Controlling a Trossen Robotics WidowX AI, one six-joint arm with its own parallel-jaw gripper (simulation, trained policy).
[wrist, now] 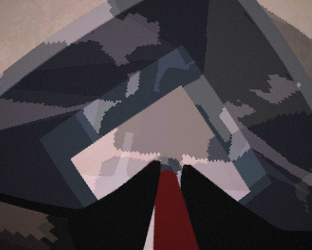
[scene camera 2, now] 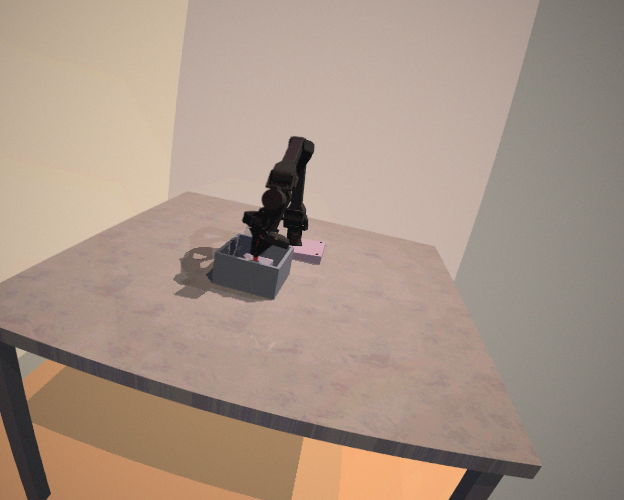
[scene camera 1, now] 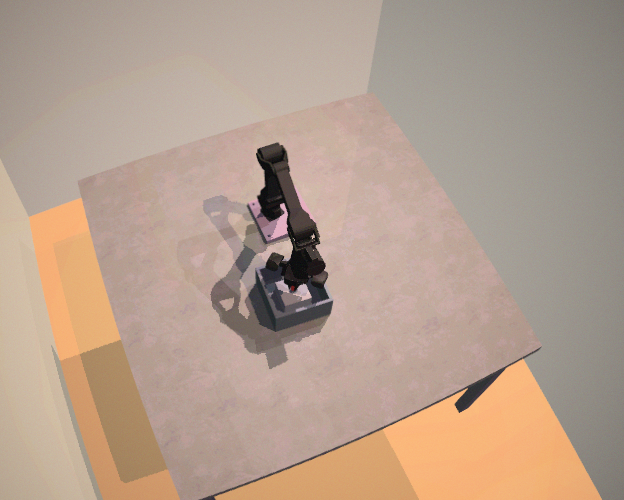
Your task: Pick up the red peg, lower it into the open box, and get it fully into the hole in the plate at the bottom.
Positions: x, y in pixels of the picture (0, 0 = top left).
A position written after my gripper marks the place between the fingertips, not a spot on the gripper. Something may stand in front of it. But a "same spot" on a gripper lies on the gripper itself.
Labels:
My gripper shows in the wrist view, in scene camera 2 and in scene camera 1 (292, 289). A grey box shows in the wrist view (91, 76), in scene camera 2 and in scene camera 1. The same spot on my gripper: (wrist: 126, 211) is (scene camera 2: 258, 242). The same spot on the grey box: (scene camera 2: 230, 270) is (scene camera 1: 291, 319).

